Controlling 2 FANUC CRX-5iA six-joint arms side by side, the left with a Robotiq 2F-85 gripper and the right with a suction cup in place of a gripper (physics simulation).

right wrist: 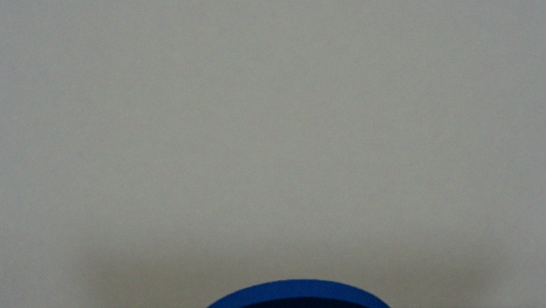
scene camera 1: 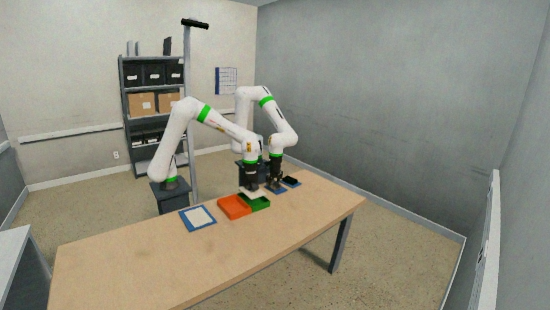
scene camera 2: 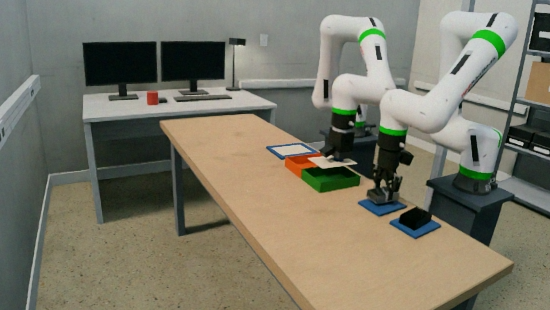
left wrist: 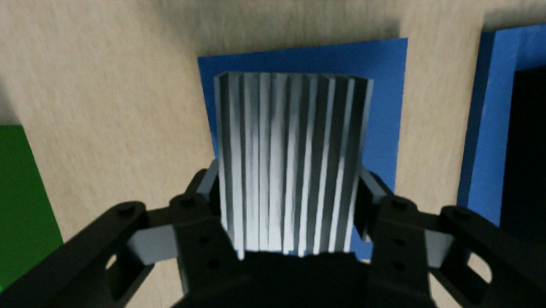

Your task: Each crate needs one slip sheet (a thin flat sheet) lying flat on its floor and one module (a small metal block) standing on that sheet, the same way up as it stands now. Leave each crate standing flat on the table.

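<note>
My left gripper [scene camera 1: 275,185] [scene camera 2: 384,189] [left wrist: 290,200] is shut on the silver finned module [scene camera 2: 381,196] [left wrist: 280,160], upright at or just above its blue mat [scene camera 2: 381,208] [left wrist: 310,60]. My right gripper, a suction cup [scene camera 2: 337,159] [right wrist: 300,295], holds a pale slip sheet [scene camera 1: 256,194] [scene camera 2: 325,162] [right wrist: 275,125] roughly level above the green crate [scene camera 1: 262,204] [scene camera 2: 330,185] [left wrist: 22,210] and near the orange crate [scene camera 1: 232,207] [scene camera 2: 295,166]. Both crates stand flat, side by side. The black module [scene camera 1: 290,180] [scene camera 2: 415,218] [left wrist: 527,150] stands on another blue mat [scene camera 1: 299,185] [scene camera 2: 416,233] [left wrist: 492,125]. The green crate's floor is partly hidden.
More slip sheet material [scene camera 1: 199,217] [scene camera 2: 292,150] lies on a blue mat [scene camera 1: 192,228] [scene camera 2: 272,152] beside the orange crate. The wooden table [scene camera 1: 210,260] [scene camera 2: 280,220] carries everything. The two arms are close together over the crates and mats.
</note>
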